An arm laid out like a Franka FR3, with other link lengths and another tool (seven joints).
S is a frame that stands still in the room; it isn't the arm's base.
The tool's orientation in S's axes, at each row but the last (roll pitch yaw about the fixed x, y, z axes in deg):
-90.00, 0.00, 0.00
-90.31, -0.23, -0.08
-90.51, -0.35, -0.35
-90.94, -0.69, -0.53
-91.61, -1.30, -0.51
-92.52, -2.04, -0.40
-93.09, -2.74, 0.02
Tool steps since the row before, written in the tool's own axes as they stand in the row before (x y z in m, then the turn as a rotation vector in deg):
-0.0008, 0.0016, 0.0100, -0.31, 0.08, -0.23
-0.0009, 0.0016, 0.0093, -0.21, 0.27, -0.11
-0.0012, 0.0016, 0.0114, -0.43, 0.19, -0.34
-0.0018, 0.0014, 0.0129, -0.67, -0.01, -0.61
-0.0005, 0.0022, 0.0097, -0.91, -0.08, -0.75
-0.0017, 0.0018, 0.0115, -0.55, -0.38, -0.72
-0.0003, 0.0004, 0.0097, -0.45, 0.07, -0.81
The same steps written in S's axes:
-0.0008, 0.0100, -0.0016, -0.31, -0.23, -0.08
-0.0009, 0.0093, -0.0017, -0.21, -0.11, -0.27
-0.0011, 0.0114, -0.0017, -0.43, -0.34, -0.19
-0.0017, 0.0129, -0.0016, -0.68, -0.60, 0.01
-0.0004, 0.0096, -0.0025, -0.92, -0.74, 0.08
-0.0015, 0.0114, -0.0024, -0.57, -0.70, 0.39
-0.0003, 0.0097, -0.0009, -0.45, -0.81, -0.05

